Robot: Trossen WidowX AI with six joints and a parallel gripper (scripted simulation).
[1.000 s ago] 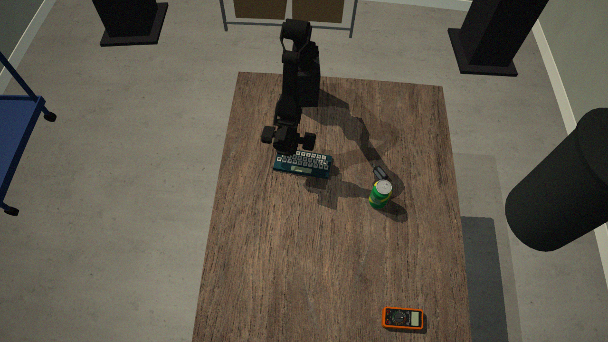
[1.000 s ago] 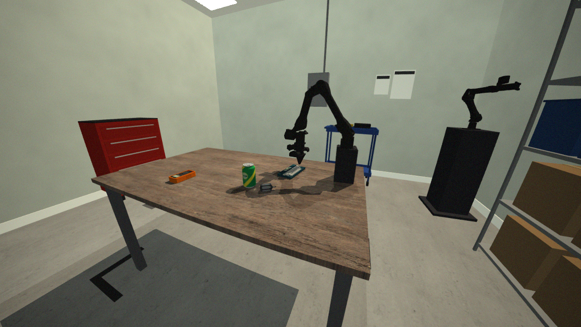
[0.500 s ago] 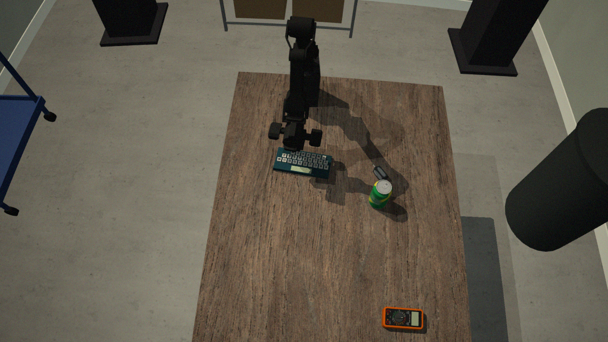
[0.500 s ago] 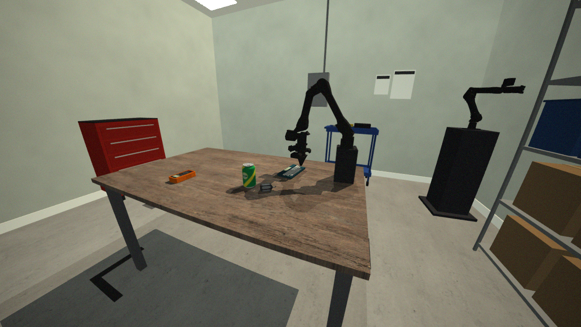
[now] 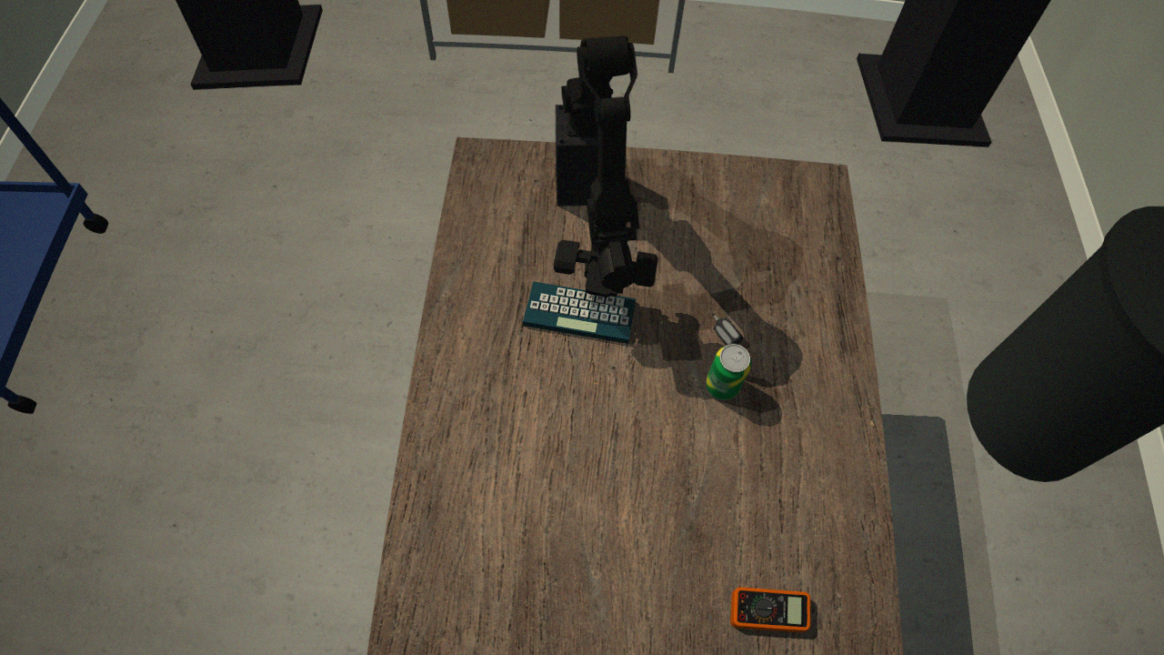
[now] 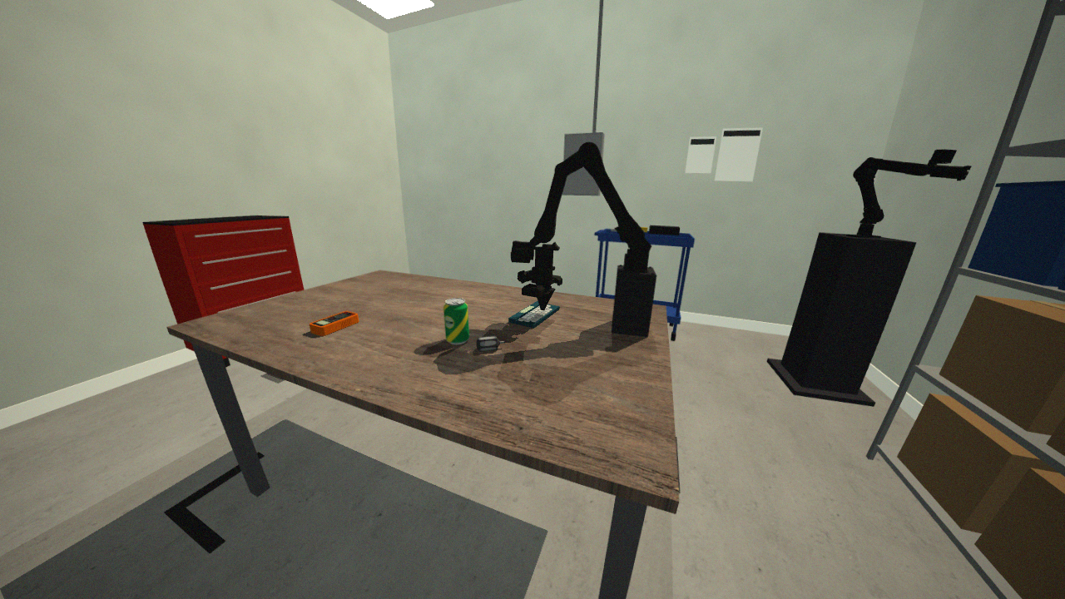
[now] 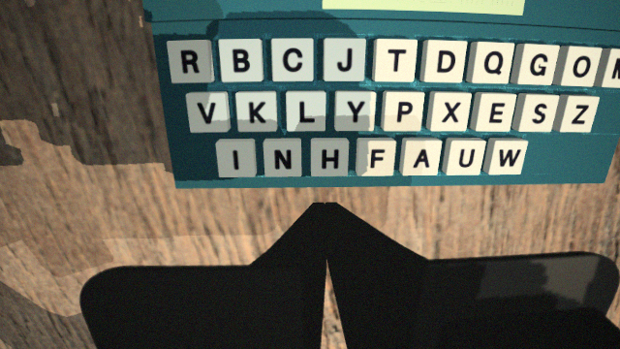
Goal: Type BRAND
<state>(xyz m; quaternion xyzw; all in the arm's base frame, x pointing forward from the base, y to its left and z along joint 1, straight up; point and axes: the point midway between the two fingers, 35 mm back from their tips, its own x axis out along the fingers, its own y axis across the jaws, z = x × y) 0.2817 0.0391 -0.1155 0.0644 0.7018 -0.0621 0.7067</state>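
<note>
My gripper is now 60 mm above the key and 40 mm to the left of it. Also, from my hand: green soda can (220 mm to the left, 190 mm ahead, 10 mm below); orange multimeter (610 mm ahead, 270 mm to the left, 60 mm below); grey object (230 mm to the left, 80 mm ahead, 60 mm below).
</note>
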